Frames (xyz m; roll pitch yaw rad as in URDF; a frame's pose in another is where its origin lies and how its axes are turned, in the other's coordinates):
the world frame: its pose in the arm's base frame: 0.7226 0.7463 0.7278 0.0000 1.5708 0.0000
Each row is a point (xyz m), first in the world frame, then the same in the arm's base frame.
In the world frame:
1: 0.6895 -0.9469 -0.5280
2: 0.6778 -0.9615 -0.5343
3: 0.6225 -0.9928 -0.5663
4: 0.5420 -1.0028 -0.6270
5: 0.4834 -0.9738 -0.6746
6: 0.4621 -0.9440 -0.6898
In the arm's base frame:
1: 0.1946 -0.2006 0.0383
2: 0.1883 -0.2152 0.0500
3: 0.1563 -0.2465 0.1053
4: 0.0956 -0.2565 0.1858
5: 0.0480 -0.2275 0.2444
6: 0.0328 -0.1977 0.2657

